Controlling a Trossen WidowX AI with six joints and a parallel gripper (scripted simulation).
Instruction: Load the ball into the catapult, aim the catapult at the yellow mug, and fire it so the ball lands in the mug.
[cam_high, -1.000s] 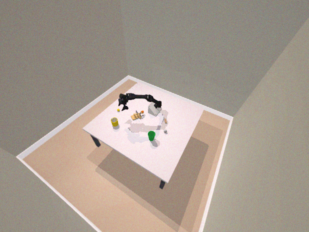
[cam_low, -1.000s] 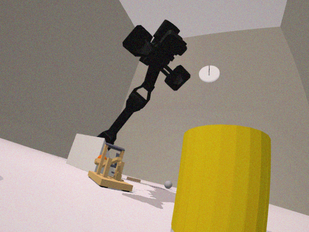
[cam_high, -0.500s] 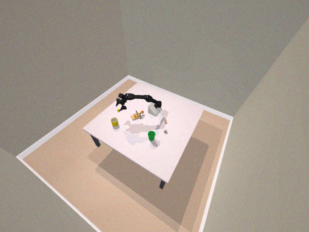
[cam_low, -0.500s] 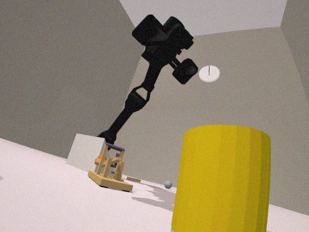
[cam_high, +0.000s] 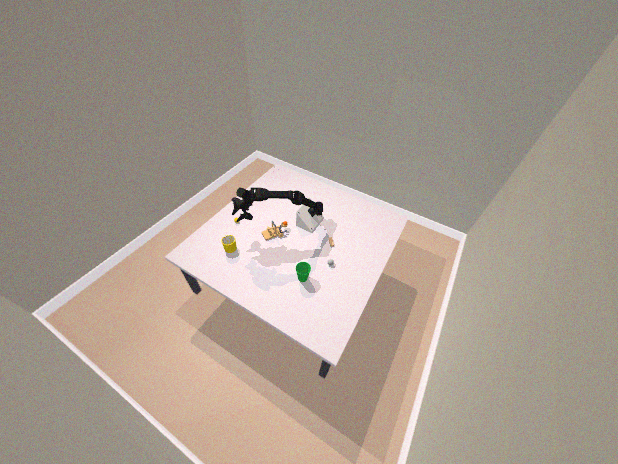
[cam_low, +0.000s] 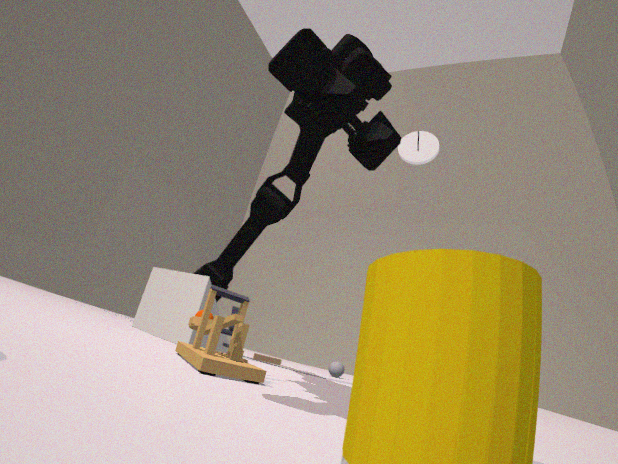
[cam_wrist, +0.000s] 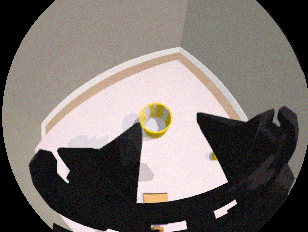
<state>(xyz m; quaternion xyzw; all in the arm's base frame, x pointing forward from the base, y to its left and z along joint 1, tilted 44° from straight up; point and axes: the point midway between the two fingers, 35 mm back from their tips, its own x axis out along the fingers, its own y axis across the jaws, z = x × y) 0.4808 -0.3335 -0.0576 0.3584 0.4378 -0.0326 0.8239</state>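
Right now the orange ball is 300 mm behind my gripper tip, 200 mm below it and 180 mm to the left of it. Also, from my gripper tip: yellow mug (240 mm below, 70 mm ahead, 30 mm to the right); wooden catapult (240 mm behind, 210 mm below, 160 mm to the left); yellow ball (250 mm below, 160 mm to the right, 150 mm behind).
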